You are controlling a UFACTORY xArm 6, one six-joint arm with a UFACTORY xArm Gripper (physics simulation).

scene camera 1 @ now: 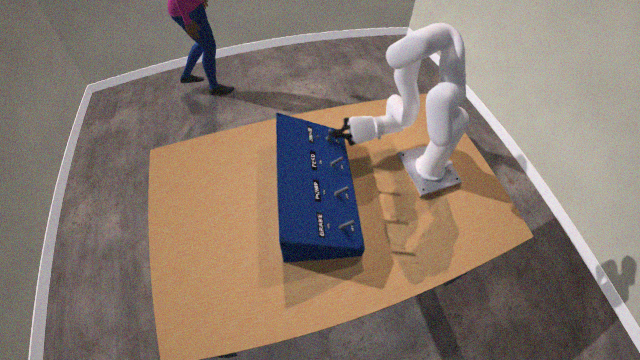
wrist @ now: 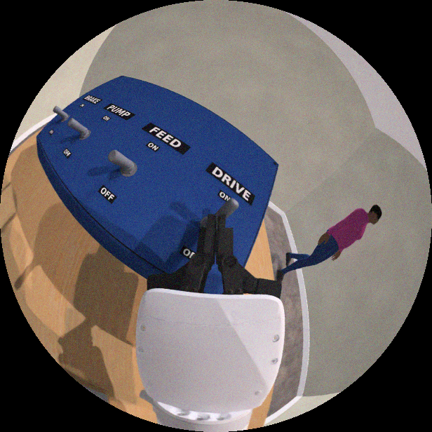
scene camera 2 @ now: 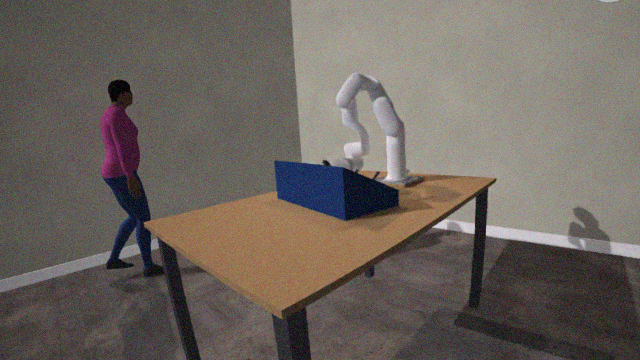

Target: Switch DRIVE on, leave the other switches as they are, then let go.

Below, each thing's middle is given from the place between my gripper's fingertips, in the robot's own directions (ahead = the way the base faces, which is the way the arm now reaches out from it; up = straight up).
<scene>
Right now my hand is 11 cm short of the blue switch panel (scene camera 1: 310,212), 16 cm to the right of it and 3 cm above it.
</scene>
